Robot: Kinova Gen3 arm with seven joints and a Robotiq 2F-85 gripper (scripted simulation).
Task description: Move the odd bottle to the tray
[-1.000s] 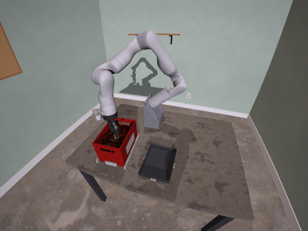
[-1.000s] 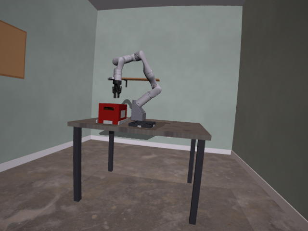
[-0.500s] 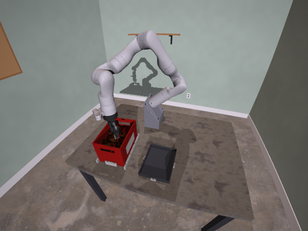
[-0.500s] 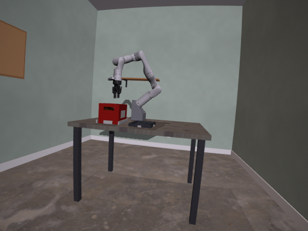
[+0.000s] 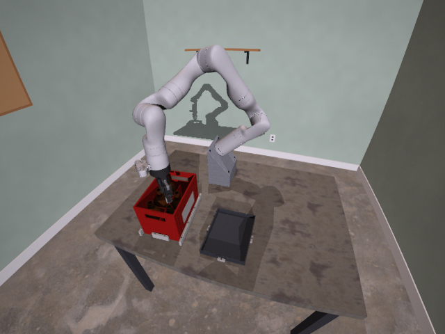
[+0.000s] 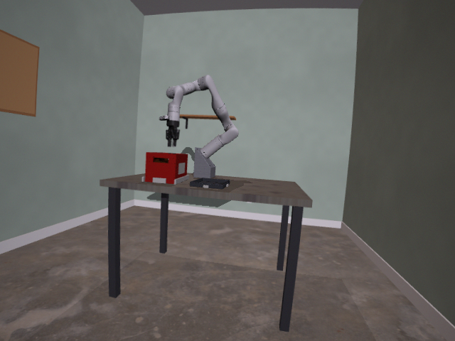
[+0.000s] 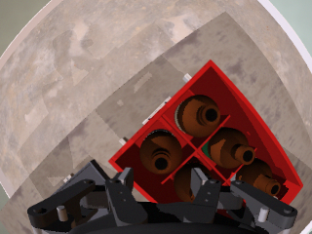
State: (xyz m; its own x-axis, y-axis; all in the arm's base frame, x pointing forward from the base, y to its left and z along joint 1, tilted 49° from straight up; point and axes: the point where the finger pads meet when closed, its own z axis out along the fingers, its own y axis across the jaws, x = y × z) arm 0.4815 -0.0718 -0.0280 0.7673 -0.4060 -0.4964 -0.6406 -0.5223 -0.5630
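Now: the crate 80 mm behind my hand, 50 mm to the right of it and 150 mm below it. Round my hand: dark tray (50 mm behind, 250 mm to the left, 220 mm below).
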